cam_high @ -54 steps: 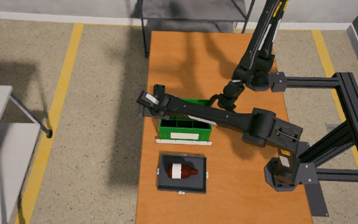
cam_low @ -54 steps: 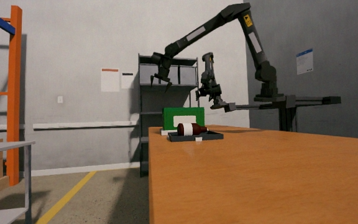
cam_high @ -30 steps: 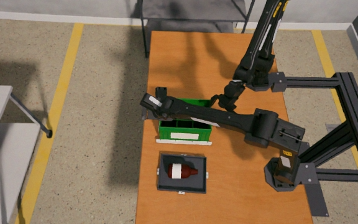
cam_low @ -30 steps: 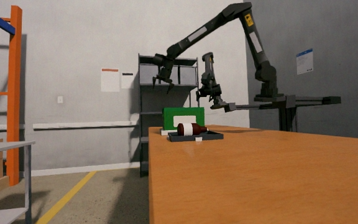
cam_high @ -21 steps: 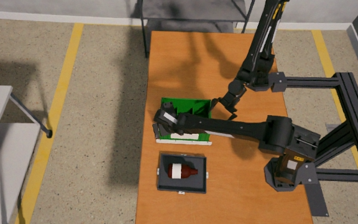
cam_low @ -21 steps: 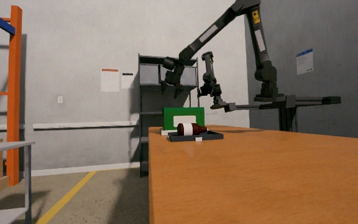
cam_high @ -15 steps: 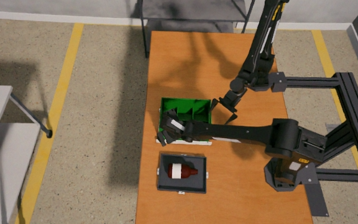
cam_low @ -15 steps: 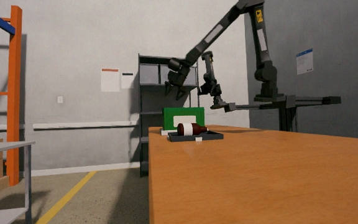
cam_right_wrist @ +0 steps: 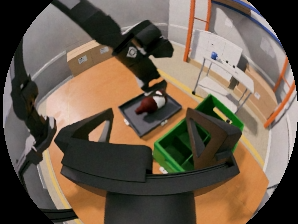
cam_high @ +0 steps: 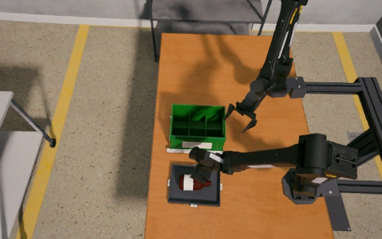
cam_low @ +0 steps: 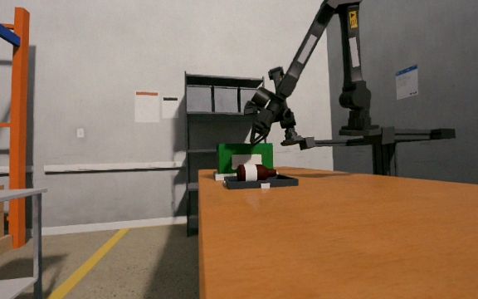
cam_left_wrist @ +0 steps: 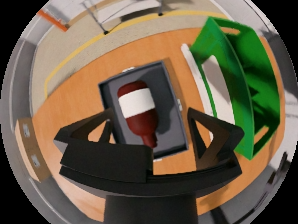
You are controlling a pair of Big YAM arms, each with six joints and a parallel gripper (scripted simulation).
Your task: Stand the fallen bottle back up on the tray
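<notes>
Right now my left hand is 3 cm to the right of the bottle and 12 cm above it. Round my left hand: tray: 3 cm to the left, 15 cm below; then green crate: 3 cm behind, 24 cm to the right, 8 cm below.
</notes>
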